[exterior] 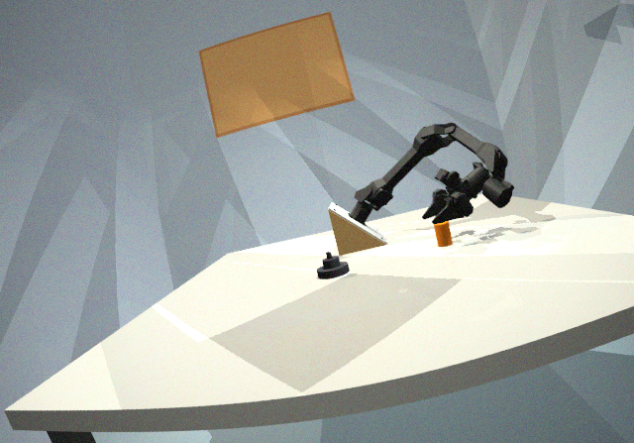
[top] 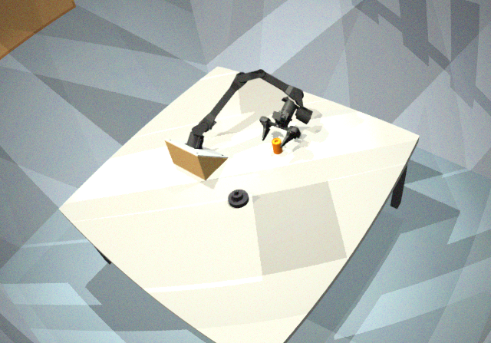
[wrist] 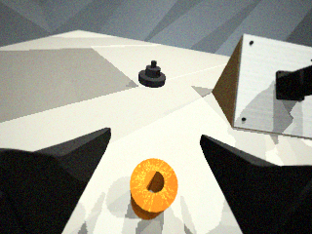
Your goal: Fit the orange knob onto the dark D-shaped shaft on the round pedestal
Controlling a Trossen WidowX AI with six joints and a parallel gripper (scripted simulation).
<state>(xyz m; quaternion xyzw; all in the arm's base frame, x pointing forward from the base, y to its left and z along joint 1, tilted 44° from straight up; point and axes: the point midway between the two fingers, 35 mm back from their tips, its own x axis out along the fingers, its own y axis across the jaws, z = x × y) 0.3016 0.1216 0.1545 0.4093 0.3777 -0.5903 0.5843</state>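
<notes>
My gripper tip is 5 cm above the orange knob and 4 cm to the right of it. The rest, counted from my gripper tip: round dark pedestal (27 cm to the right, 4 cm below).
</notes>
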